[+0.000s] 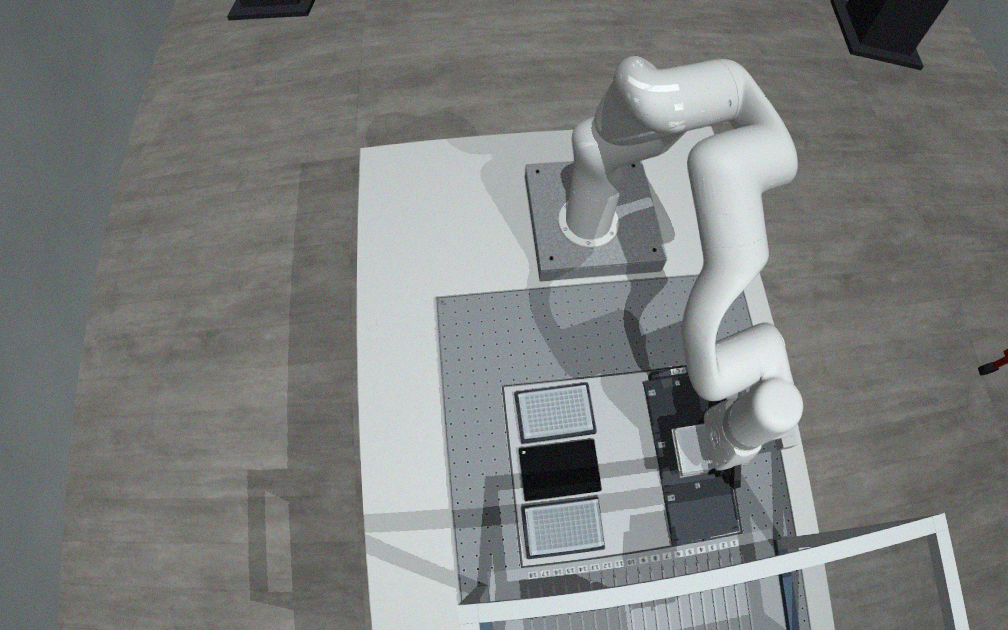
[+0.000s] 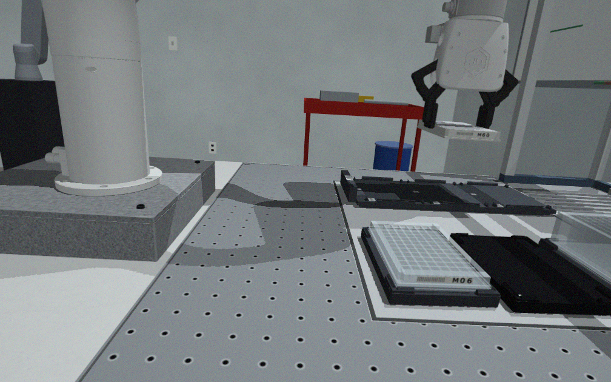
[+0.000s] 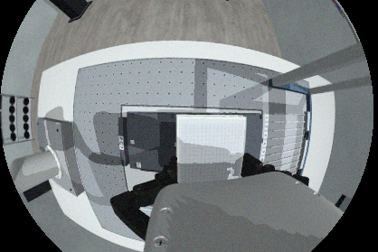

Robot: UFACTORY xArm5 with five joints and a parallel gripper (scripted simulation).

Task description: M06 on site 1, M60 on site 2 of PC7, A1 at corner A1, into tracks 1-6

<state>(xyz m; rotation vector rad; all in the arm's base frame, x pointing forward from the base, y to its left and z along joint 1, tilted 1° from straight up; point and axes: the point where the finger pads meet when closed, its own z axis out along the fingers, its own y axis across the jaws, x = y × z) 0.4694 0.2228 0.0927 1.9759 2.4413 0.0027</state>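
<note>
My hand is 12 cm above the plate carrier PC7 and 1 cm past it. Round my hand: plate nest S1: 27 cm to the right, 13 cm below, 7 cm behind; then plate M06: 27 cm to the right, 12 cm below, 7 cm behind; then plate nest S2: 25 cm to the right, 13 cm below, 4 cm ahead.
</note>
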